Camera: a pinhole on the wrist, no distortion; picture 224 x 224 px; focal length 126.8 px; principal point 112.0 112.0 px. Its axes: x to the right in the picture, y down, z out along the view. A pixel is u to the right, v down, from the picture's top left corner.
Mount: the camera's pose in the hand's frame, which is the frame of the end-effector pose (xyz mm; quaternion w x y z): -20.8 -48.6 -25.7 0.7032 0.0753 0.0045 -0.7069
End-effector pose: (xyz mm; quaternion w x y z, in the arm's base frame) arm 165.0 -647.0 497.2 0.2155 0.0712 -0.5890 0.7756
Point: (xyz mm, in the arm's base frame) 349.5 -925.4 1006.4
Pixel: 214.3 116.7
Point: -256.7 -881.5 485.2
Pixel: outside the picture
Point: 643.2 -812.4 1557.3
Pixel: outside the picture
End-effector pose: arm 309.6 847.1 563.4 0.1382 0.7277 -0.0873 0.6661
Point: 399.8 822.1 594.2
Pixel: 39.4 196.7
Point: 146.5 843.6 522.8
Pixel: behind the camera
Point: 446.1 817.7 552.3
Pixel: 70.5 142.1
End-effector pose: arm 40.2 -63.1 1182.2 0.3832 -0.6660 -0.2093 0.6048
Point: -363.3 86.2 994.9
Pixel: 42.4 181.1
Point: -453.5 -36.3 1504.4
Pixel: 126.6 65.5
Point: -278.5 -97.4 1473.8
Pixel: 131.4 37.1
